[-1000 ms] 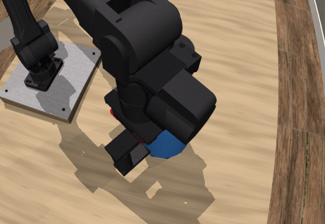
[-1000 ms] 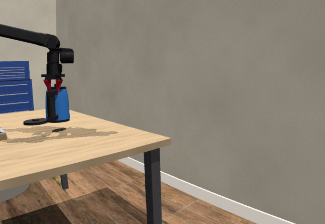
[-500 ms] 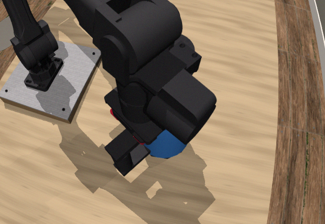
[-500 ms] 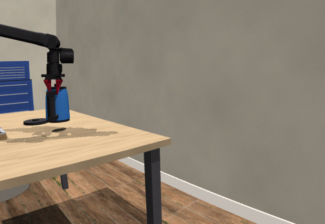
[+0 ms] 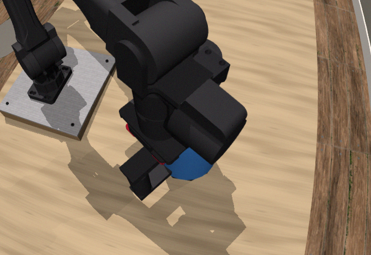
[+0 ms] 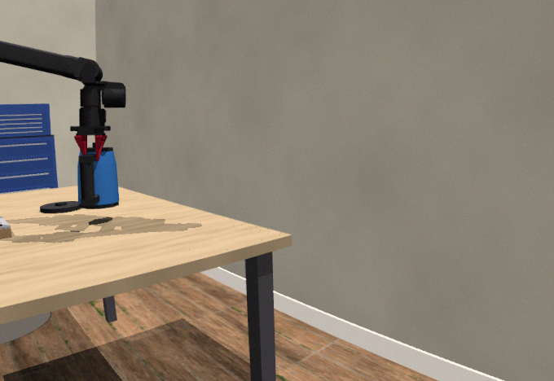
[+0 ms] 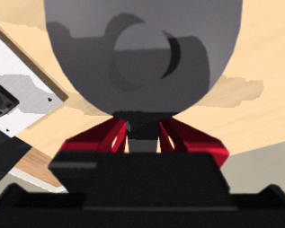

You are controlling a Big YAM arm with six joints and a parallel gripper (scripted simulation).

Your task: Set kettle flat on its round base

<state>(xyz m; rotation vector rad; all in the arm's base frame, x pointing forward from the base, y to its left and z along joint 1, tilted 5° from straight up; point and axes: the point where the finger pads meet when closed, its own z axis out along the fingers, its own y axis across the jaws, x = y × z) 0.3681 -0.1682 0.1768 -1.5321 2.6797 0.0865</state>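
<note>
Now: the blue kettle 1 cm ahead of my hand, 3 cm to the left of it and 5 cm below it. The rest, counted from my hand: black round base: 2 cm behind, 36 cm to the left, 19 cm below.
</note>
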